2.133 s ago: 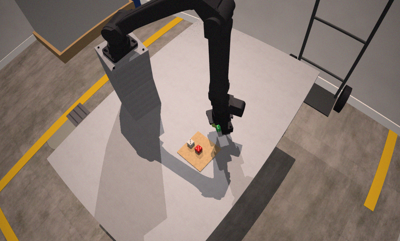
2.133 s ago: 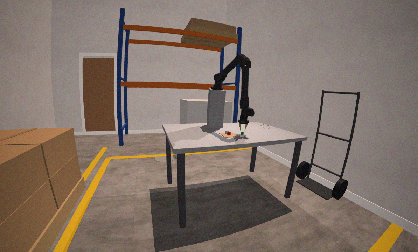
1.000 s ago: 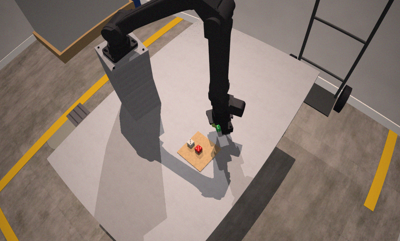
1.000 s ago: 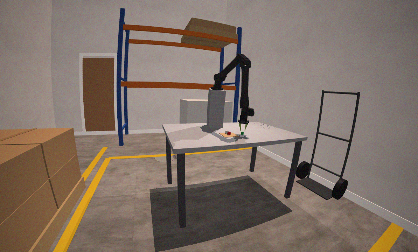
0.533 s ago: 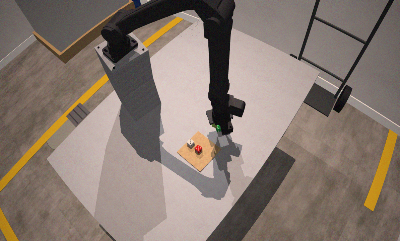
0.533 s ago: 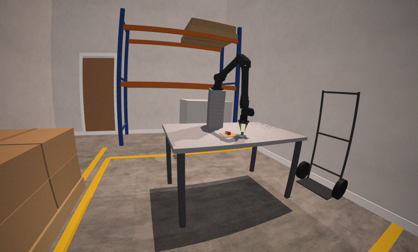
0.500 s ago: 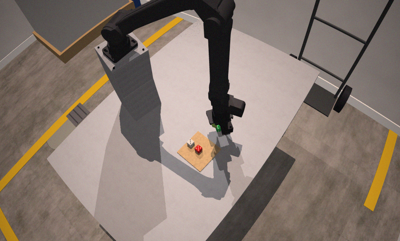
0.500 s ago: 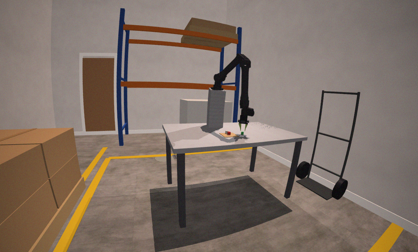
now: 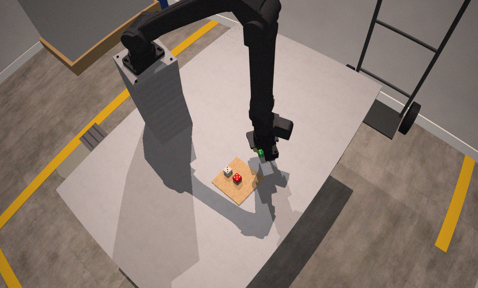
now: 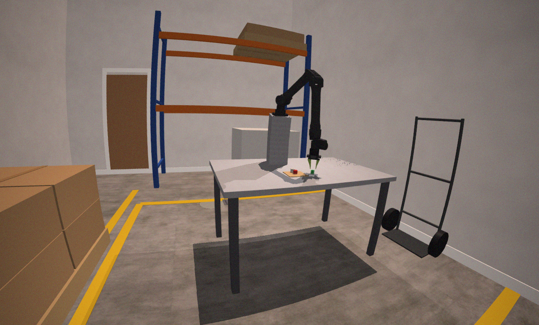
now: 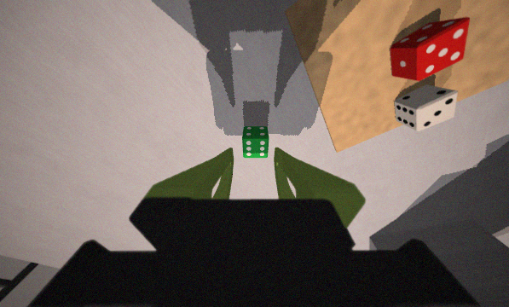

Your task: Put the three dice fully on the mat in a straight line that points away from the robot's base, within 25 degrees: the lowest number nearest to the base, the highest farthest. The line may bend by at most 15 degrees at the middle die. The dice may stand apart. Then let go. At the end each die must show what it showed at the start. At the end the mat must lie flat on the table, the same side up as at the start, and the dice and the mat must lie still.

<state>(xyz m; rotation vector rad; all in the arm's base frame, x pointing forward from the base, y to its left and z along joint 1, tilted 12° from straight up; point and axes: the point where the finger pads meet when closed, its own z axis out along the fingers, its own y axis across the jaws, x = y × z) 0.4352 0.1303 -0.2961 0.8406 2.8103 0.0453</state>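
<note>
Right now the green die is 3 cm below my hand. The rest, counted from my hand: red die (14 cm to the right, 3 cm below); tan mat (14 cm to the right, 4 cm below); white die (14 cm to the right, 5 cm behind, 3 cm below).
</note>
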